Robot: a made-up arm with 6 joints.
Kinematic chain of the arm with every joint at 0, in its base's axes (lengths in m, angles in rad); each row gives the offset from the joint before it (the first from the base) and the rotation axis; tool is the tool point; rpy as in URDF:
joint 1: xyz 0 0 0.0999 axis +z
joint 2: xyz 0 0 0 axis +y
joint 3: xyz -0.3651 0 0.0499 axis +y
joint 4: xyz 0.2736 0 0.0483 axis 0.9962 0 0.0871
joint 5: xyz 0 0 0 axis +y
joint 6: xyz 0.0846 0 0.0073 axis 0.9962 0 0.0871
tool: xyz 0 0 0 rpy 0 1.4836 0
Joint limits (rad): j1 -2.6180..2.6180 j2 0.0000..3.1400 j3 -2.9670..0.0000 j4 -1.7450..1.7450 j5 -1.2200..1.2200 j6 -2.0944..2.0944
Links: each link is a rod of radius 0.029 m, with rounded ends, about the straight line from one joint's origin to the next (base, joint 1, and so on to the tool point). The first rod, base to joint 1, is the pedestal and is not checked.
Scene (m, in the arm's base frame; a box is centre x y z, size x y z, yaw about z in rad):
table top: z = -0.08
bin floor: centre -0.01 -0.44 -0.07 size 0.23 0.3 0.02 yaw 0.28
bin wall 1: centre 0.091 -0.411 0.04 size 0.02 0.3 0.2 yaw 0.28
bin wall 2: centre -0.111 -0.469 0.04 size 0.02 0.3 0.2 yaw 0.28
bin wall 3: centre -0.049 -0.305 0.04 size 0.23 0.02 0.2 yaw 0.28
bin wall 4: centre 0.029 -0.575 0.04 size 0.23 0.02 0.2 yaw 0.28
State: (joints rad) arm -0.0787 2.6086 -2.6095 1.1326 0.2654 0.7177
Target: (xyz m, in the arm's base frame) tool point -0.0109 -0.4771 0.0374
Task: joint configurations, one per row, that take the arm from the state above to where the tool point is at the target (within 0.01 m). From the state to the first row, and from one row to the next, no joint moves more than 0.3 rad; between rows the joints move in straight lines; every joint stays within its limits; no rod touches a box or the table.
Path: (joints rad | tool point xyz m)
1: -0.3393 2.4965 -2.3825 1.1096 0.2762 0.7177 | 0.6486 -0.2068 0.2839
2: -0.5999 2.3844 -2.1555 1.0866 0.2870 0.7177 | 0.5536 -0.3528 0.2768
3: -0.8604 2.2724 -1.9285 1.0636 0.2977 0.7177 | 0.4229 -0.4581 0.2674
4: -1.1210 2.1603 -1.7014 1.0406 0.3085 0.7177 | 0.2730 -0.5142 0.2562
5: -1.3816 2.0482 -1.4744 1.0176 0.3193 0.7177 | 0.1225 -0.5190 0.2432
6: -1.6422 1.9361 -1.2474 0.9946 0.3301 0.7177 | -0.0109 -0.4771 0.2286
7: -1.6410 2.1209 -1.2218 0.9935 0.3218 0.7177 | -0.0116 -0.4866 0.1324
8: -1.6398 2.3058 -1.1963 0.9924 0.3135 0.7177 | -0.0109 -0.4771 0.0374

